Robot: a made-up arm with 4 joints.
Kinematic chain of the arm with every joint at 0, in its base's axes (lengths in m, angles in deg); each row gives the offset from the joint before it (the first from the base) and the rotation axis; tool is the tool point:
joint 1: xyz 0 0 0.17 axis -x
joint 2: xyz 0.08 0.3 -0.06 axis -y
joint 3: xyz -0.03 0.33 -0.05 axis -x
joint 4: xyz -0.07 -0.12 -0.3 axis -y
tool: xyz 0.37 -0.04 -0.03
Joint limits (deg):
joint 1: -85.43..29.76
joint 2: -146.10..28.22
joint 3: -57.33..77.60
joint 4: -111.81..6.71
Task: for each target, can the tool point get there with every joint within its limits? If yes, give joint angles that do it. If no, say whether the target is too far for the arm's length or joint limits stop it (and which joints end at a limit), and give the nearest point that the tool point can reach.
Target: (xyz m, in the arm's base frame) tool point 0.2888 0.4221 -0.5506
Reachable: yes | joints 17.21 -5.67 -20.00 -10.95
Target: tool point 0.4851 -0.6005 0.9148
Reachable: no: joint limits stop it (at a limit: joint 1, joint 2, joint 4) | nearest point -0.0843 -0.5976 0.9793 | short by 0.573 m
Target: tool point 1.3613 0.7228 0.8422
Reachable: no: too far | nearest point 0.5338 0.6370 0.7624 | short by 0.836 m
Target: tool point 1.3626 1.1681 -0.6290
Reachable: no: too far | nearest point 0.4882 0.8530 -0.4135 | short by 0.954 m
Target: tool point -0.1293 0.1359 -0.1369
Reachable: yes | joints 10.68 -99.85 54.26 -15.27
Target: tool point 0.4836 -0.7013 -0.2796
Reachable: no: joint limits stop it (at a limit: joint 1, joint 2) | nearest point 0.2537 -0.1739 -0.2853 | short by 0.575 m
